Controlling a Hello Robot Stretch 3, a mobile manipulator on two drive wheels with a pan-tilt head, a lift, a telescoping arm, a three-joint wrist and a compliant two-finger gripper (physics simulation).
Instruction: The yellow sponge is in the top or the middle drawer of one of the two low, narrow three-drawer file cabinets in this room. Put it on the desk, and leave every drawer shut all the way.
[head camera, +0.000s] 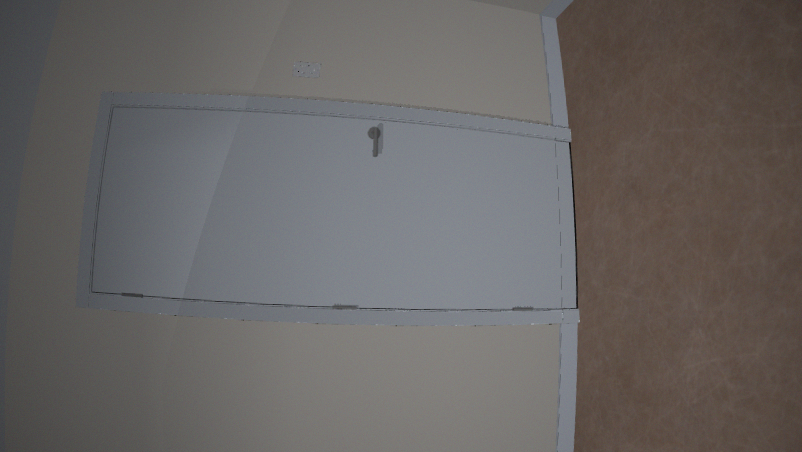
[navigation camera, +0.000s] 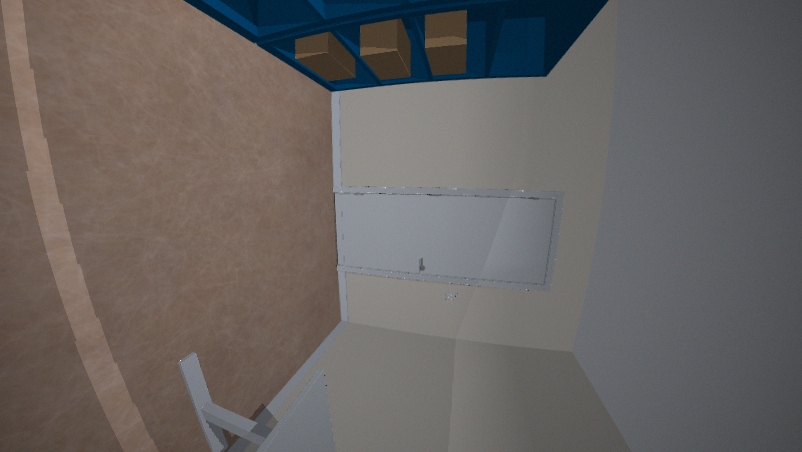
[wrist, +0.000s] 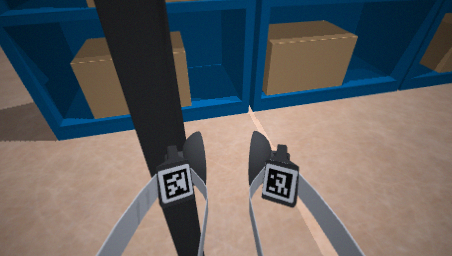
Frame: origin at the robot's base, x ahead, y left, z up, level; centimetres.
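Where they show: gripper, fingertip midpoint: (wrist: 226, 150).
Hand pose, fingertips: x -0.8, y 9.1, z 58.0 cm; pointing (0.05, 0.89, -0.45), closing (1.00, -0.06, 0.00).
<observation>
After its pixels a point has its place.
My gripper (wrist: 226, 150) @[y 9.1, x -0.8, z 58.0 cm] is open in the wrist view, with a gap between its two dark fingertips. Floor shows between and beyond them, and a blue shelf unit stands further off. Part of a light grey desk (navigation camera: 306, 418) @[y -75.7, x 75.1, z 72.0 cm] shows at the bottom of the navigation view, with its leg and foot on the floor. Its top surface cannot be seen. The yellow sponge and the two file cabinets do not show in these views.
A blue shelf unit (navigation camera: 440, 81) (wrist: 250, 55) @[y 93.4, x 15.5, z 31.1 cm] holds brown boxes (navigation camera: 446, 56) (wrist: 307, 65). A closed door (head camera: 336, 213) @[y -8.5, x 223.4, z 106.5 cm] (navigation camera: 421, 233) @[y -8.3, x 223.5, z 90.7 cm] is in the wall. A dark mast (wrist: 145, 75) @[y 11.6, x -6.4, z 63.5 cm] crosses the left of the wrist view. Brown floor (head camera: 685, 224) @[y -9.1, x 147.6, z 0.0 cm] (navigation camera: 196, 196) @[y 11.7, x 82.8, z 0.0 cm] lies before the door.
</observation>
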